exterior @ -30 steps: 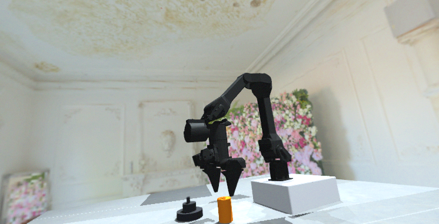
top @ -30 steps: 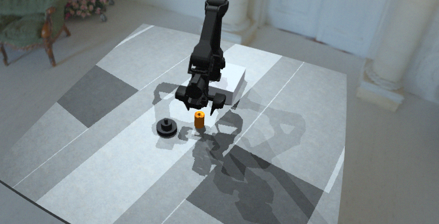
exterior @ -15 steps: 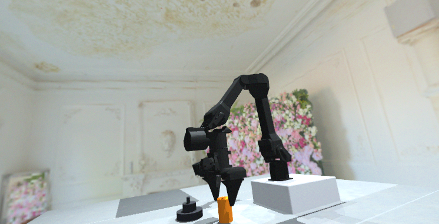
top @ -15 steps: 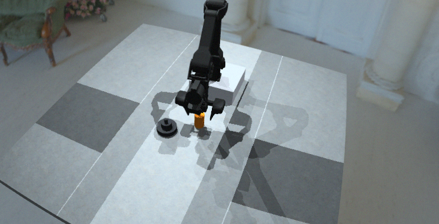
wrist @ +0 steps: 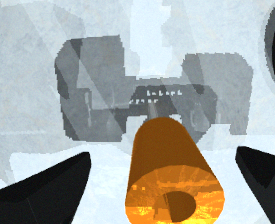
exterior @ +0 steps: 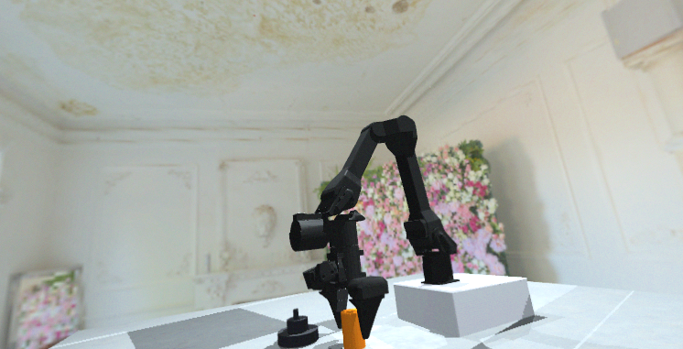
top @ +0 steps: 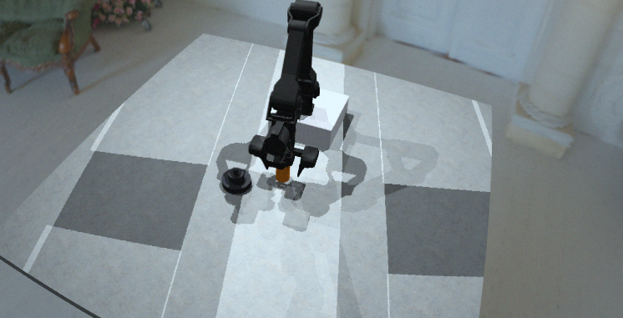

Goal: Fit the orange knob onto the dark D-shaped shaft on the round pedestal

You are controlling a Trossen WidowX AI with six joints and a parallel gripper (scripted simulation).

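Right now the orange knob is 1 cm above my gripper tip. The rest, counted from my gripper tip: pedestal (12 cm to the right, 5 cm ahead, 1 cm above).
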